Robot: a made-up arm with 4 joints. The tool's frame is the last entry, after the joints. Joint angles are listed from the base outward. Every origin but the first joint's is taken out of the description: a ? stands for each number. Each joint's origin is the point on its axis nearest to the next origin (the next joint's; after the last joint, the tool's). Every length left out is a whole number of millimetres.
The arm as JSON. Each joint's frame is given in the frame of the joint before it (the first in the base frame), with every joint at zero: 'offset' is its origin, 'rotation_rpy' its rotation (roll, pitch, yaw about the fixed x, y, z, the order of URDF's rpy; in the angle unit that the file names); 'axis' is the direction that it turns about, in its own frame. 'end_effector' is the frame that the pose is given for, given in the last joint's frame.
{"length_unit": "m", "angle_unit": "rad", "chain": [
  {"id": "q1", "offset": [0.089, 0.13, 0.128], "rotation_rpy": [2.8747, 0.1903, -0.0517], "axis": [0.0, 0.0, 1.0]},
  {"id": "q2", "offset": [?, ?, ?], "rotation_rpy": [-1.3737, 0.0, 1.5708], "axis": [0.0, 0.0, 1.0]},
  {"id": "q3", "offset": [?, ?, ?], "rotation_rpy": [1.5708, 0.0, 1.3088], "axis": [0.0, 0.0, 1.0]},
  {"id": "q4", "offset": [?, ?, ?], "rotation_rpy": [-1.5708, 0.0, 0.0], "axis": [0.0, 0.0, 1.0]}
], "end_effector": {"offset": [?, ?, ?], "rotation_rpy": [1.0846, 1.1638, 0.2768]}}
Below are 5 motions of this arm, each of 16 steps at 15 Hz.
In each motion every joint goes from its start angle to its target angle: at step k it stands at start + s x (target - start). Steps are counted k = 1, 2, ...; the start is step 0. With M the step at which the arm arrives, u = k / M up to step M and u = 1 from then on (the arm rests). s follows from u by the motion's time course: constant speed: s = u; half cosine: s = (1 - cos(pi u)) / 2; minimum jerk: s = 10 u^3 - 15 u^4 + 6 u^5.
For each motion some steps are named. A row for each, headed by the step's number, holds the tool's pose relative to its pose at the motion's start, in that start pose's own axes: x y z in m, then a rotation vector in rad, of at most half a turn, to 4 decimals.
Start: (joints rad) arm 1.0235 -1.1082 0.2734 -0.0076
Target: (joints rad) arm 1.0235 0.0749 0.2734 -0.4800
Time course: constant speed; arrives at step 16
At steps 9, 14, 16:
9: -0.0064 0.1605 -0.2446 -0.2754 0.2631 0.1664
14: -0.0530 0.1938 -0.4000 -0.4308 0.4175 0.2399
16: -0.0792 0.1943 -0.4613 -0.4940 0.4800 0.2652

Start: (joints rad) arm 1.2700 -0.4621 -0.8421 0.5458
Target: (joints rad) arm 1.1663 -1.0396 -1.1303 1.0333
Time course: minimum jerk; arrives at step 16
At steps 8, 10, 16:
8: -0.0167 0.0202 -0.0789 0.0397 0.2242 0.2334
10: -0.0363 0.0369 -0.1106 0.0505 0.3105 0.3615
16: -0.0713 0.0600 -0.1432 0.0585 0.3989 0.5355

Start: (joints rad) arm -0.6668 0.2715 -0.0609 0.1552
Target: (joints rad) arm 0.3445 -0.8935 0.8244 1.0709
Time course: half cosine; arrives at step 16
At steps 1, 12, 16:
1: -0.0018 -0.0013 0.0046 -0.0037 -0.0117 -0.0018
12: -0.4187 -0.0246 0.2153 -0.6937 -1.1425 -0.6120
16: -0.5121 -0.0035 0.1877 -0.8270 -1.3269 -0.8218

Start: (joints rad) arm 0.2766 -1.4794 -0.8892 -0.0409
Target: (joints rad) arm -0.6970 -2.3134 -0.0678 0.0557
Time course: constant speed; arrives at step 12
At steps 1, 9, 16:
1: 0.0110 -0.0036 0.0162 0.0768 0.0215 0.0154
9: 0.0733 -0.2104 0.1617 0.7129 -0.1290 -0.1043
16: 0.0412 -0.3515 0.1857 0.8852 -0.3111 -0.2746

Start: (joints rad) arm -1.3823 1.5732 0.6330 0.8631
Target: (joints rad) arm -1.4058 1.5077 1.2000 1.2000
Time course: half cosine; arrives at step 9
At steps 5, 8, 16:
5: -0.0360 0.0090 0.0752 -0.2838 -0.2561 -0.0367
8: -0.0646 0.0111 0.1159 -0.4721 -0.4128 -0.1020
16: -0.0670 0.0112 0.1189 -0.4869 -0.4248 -0.1085

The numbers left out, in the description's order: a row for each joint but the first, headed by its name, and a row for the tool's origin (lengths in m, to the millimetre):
q2: -0.109 0.007 0.0
q3: 0.119 0.174 0.0
q4: 0.02 -0.327 0.0
tool: 0.236 0.05 0.0

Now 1 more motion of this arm.
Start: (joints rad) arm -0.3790 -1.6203 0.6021 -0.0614
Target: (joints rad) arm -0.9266 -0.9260 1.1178 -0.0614
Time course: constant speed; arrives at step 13
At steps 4, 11, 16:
4: 0.0383 0.0486 -0.0990 -0.1137 0.1192 0.0799
11: 0.0558 0.1042 -0.2940 -0.1706 0.3773 0.2491
16: 0.0477 0.1162 -0.3459 -0.1506 0.4544 0.2998

